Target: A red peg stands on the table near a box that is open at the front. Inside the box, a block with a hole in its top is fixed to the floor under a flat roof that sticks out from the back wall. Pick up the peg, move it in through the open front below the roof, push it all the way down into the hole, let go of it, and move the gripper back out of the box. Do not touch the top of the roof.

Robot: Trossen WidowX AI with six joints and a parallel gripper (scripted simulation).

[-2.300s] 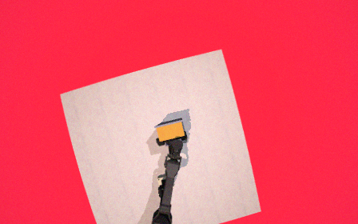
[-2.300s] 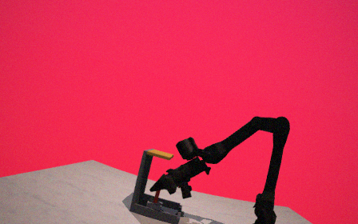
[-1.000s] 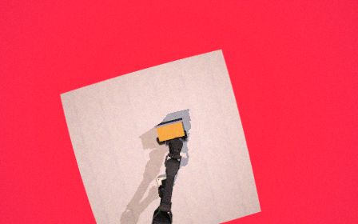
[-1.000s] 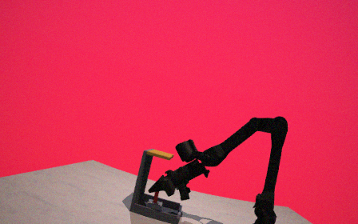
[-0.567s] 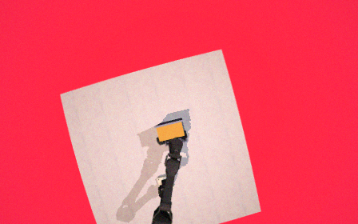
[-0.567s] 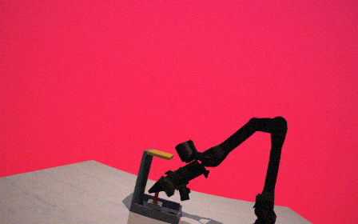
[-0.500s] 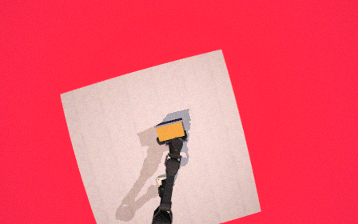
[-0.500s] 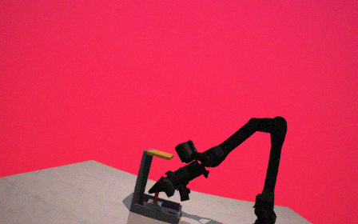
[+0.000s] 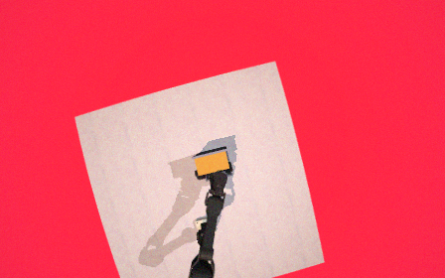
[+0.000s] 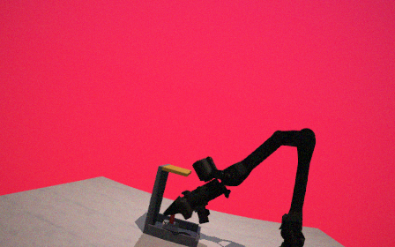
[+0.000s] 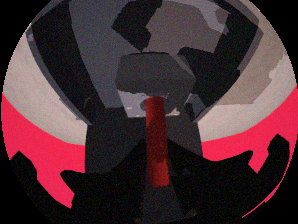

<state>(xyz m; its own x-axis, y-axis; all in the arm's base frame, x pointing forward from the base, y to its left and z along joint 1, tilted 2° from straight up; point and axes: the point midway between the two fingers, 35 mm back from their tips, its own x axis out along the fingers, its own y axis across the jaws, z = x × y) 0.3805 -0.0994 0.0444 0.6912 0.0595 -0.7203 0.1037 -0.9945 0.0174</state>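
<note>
The red peg is 3 cm behind my gripper tip. From my gripper tip the other things lie so: box's back wall: 4 cm ahead, 1 cm to the right, 5 cm above; orange roof: 1 cm behind, 1 cm to the right, 15 cm above.
</note>
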